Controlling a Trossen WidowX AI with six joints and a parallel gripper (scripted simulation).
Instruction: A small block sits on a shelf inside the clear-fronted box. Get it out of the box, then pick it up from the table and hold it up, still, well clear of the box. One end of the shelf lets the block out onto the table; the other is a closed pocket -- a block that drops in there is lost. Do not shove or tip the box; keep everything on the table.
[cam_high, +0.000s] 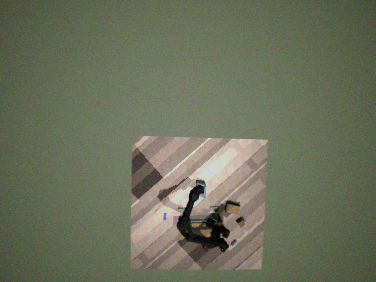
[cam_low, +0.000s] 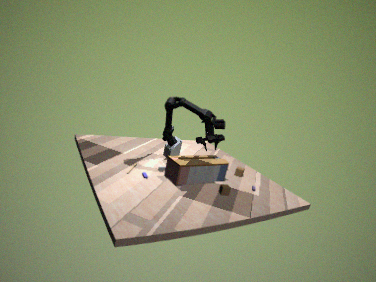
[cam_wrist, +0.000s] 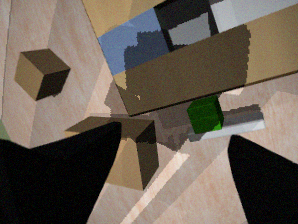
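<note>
Now: the green block 40 mm behind my gripper tip, 10 mm to the left of it and 140 mm below it. Round my gripper tip: box (70 mm ahead, 130 mm to the right, 100 mm below); thin yellow stick (10 mm ahead, 520 mm to the right, 150 mm below).
</note>
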